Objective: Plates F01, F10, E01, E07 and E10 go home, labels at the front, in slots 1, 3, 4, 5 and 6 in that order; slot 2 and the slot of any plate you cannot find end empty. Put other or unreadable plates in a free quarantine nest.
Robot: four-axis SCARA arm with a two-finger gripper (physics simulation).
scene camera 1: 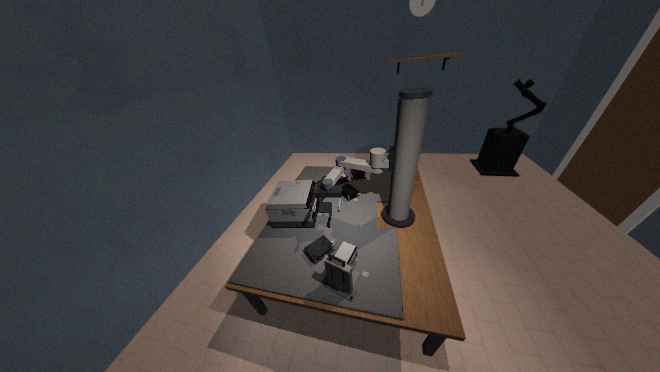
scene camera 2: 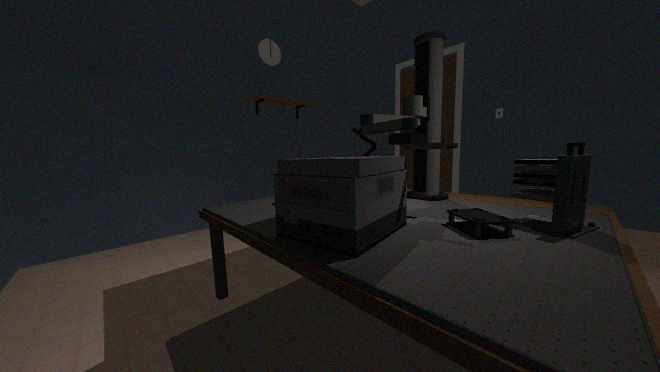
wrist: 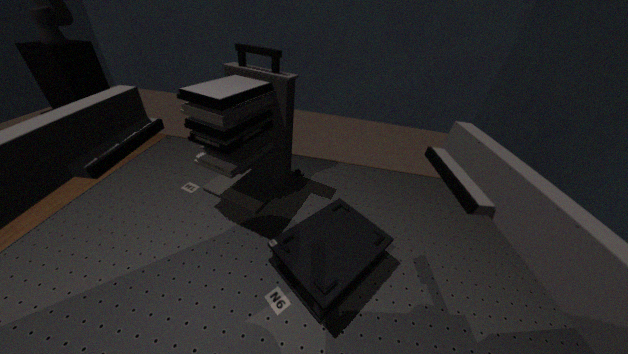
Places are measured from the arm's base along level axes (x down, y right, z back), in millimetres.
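Pixels of known places: gripper, fingertip midpoint: (scene camera 1: 325, 210) (scene camera 2: 452, 145) (wrist: 298, 121); arm's base, link origin: (scene camera 1: 397, 215) (scene camera 2: 425, 196).
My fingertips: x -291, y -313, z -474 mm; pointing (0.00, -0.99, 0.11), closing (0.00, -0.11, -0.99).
Ahead of a thing's pixels: the offset from my fingertips to its top centre. "pt": to the spot under its first point.
My gripper (wrist: 298, 121) is open and empty, its two fingers far apart at the sides of the wrist view. Beyond it stands the grey plate hotel (wrist: 286, 115) (scene camera 1: 340, 275) (scene camera 2: 572, 195) with a black handle on top. Several stacked plates, light and dark, sit in it; the top plate @[dz +155, dx +57, dy -236 mm] (wrist: 225, 88) (scene camera 1: 346, 252) has a pale top and a dark rim. Their labels are too dark to read, and I cannot tell which slots they fill. A black nest @[dz -50, dx +223, dy -106 mm] (wrist: 332, 250) (scene camera 1: 318, 248) (scene camera 2: 480, 216) beside the tag N6 @[dz +18, dx +278, dy -25 mm] (wrist: 277, 300) carries no plate.
A boxy grey instrument @[dz -342, dx +31, dy +218 mm] (scene camera 1: 292, 200) (scene camera 2: 320, 195) stands at the table's side. The arm's column (scene camera 1: 412, 150) (scene camera 2: 435, 115) stands near the wooden edge. A dark nest-like item @[dz +51, dx +219, dy +538 mm] (scene camera 1: 350, 191) and dark red-marked items @[pt dz +104, dx +236, dy +798 mm] (scene camera 1: 357, 175) lie by the arm. A small tag @[dz +264, dx +278, dy -215 mm] (wrist: 190, 187) lies before the hotel.
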